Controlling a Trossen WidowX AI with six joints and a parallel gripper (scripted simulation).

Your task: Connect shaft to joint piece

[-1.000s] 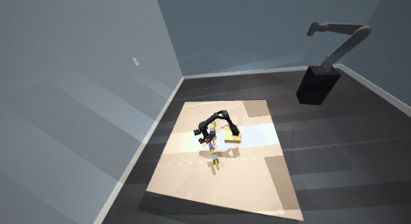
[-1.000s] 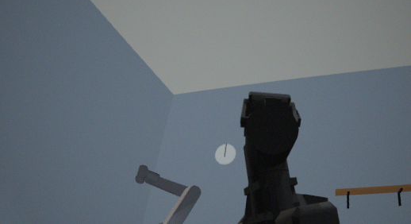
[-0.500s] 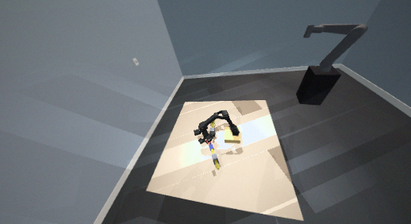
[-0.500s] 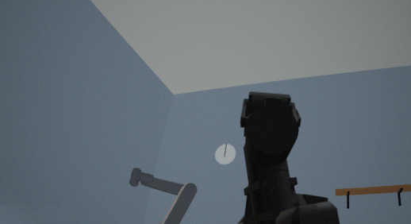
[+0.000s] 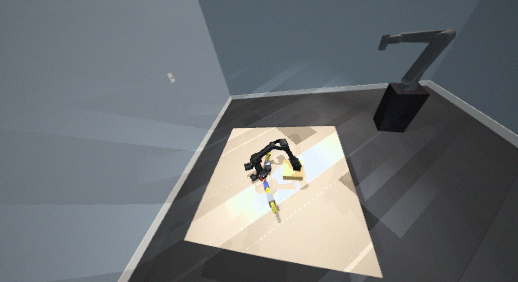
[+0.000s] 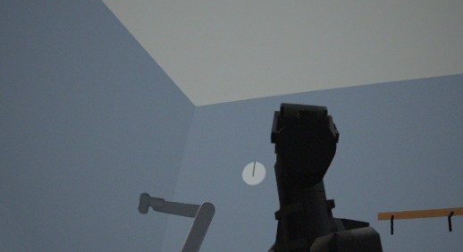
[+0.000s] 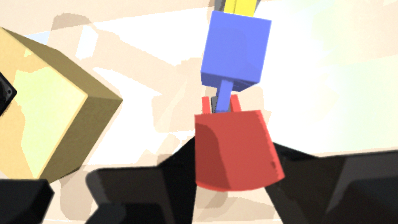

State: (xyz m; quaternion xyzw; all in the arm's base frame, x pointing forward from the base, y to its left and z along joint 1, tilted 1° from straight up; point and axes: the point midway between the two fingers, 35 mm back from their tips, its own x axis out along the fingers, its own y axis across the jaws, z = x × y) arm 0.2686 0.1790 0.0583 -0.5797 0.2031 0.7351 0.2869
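The red joint piece is 3 cm above my gripper tip.
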